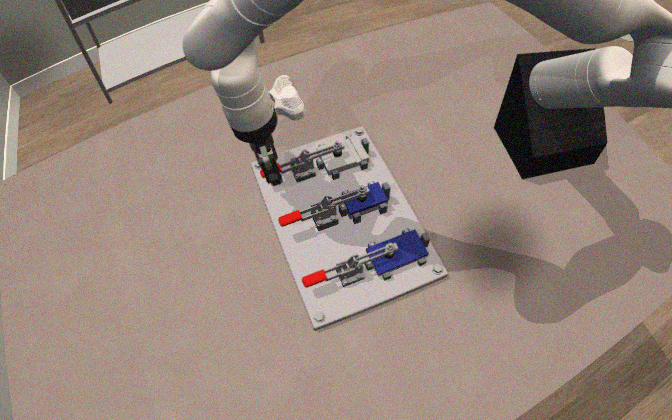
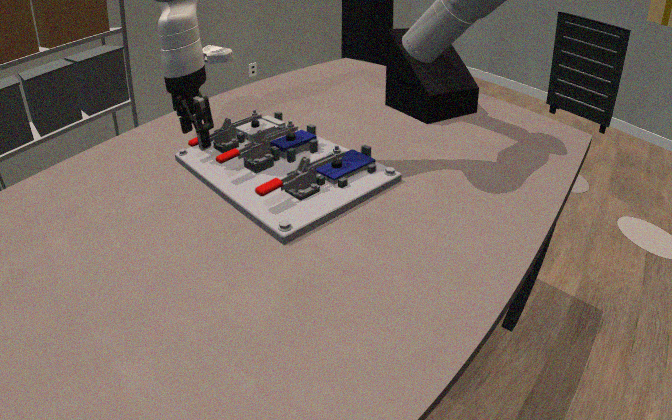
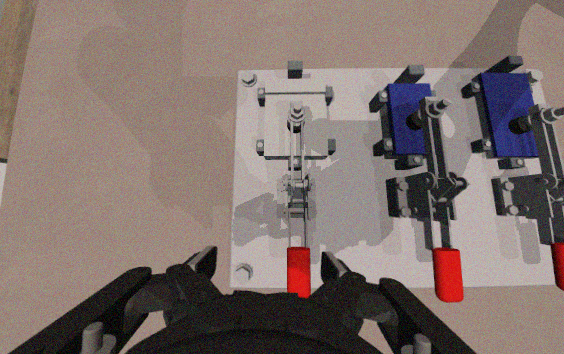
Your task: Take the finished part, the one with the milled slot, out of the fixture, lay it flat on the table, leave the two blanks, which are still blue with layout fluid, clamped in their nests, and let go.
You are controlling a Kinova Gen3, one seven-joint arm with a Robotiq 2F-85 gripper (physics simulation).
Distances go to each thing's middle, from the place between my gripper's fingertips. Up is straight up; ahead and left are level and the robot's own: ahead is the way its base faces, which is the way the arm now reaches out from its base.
Labels:
Now: hand 130 mm past the finished part (image 1: 353, 153), 20 mm to the right of it and 20 mm above it. Also, from my hand: fixture plate (image 1: 307, 250): 130 mm to the left, 90 mm behind, 40 mm below.

